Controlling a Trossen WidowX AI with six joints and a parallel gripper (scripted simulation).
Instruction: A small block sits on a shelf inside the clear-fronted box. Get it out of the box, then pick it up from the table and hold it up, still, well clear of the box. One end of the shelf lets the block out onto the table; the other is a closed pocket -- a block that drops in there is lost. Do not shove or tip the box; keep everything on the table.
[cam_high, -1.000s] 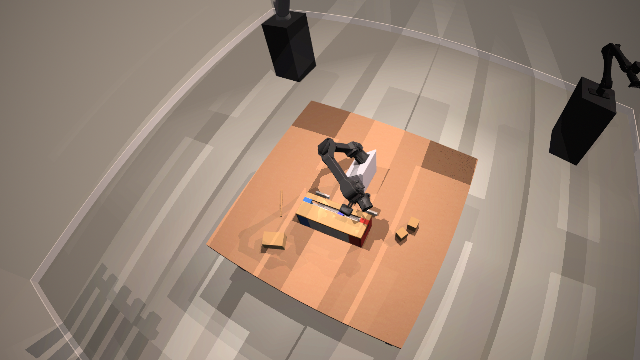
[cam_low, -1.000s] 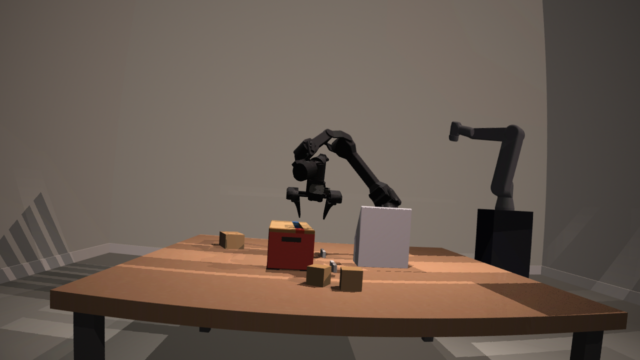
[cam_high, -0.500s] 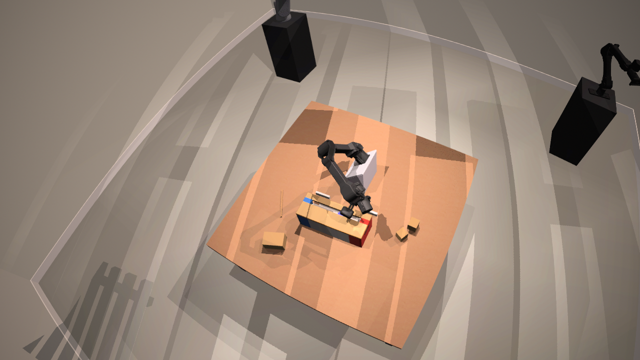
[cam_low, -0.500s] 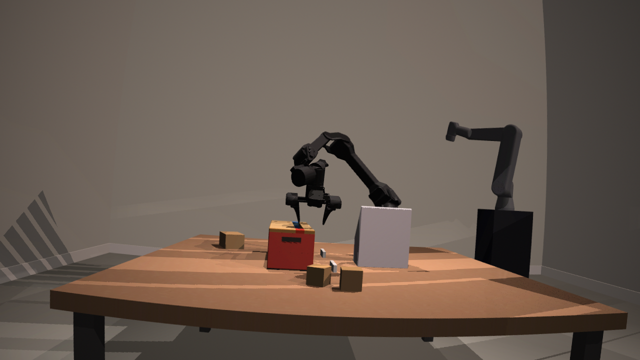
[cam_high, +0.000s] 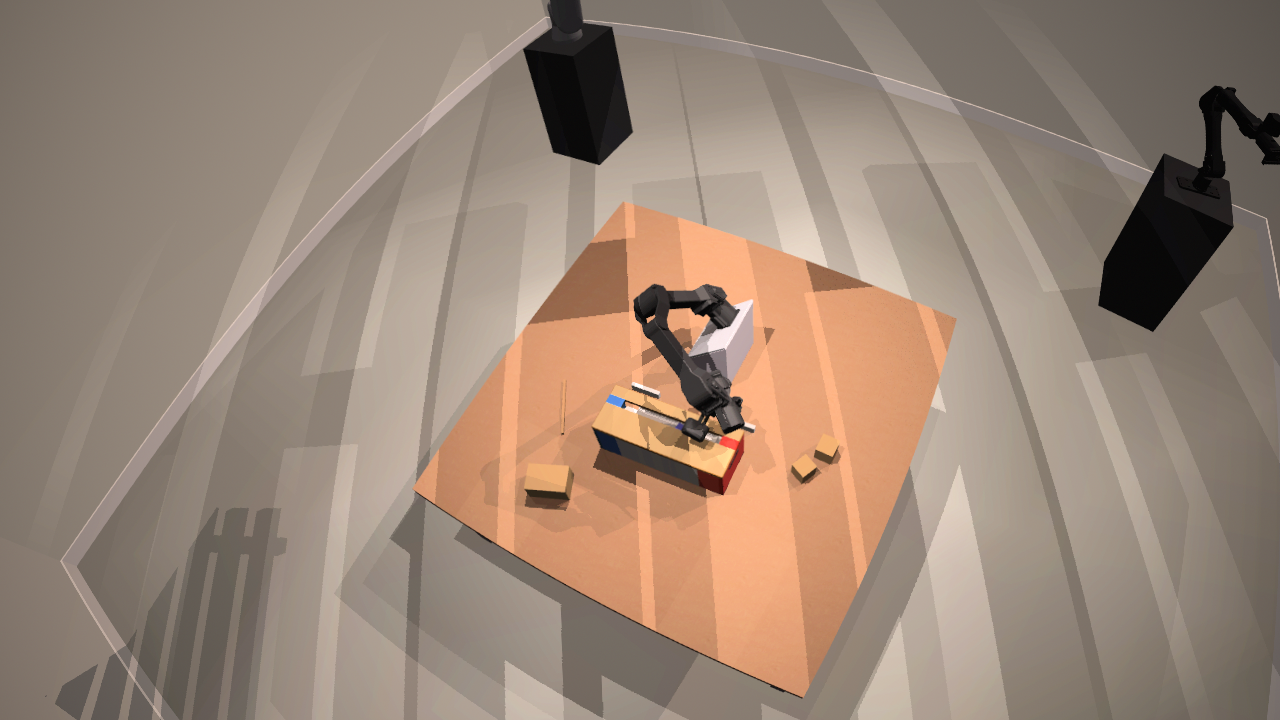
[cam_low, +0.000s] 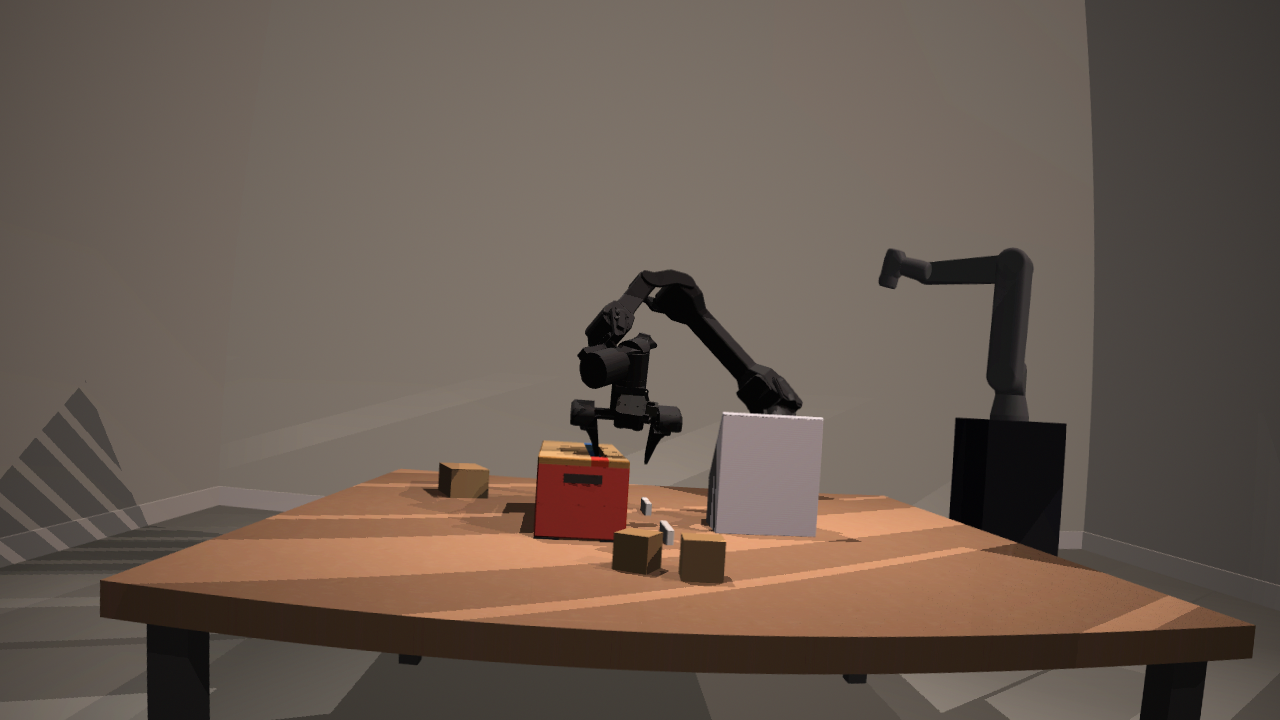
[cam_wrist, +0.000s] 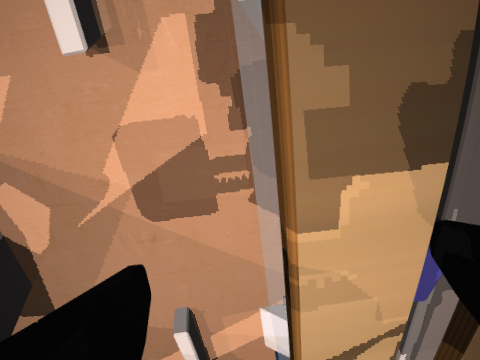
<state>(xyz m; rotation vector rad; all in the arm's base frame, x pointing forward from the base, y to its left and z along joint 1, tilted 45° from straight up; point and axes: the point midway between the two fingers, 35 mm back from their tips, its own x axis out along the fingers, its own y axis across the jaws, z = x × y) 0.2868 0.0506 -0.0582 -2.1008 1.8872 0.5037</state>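
Now: gripper tip 50 mm to the left of the long box, 50 mm above it and 40 mm short of it. Round my gripper tip: brown box (340 mm ahead, 290 mm to the right, 90 mm below); then thin stick (410 mm to the right, 110 mm below, 110 mm ahead).
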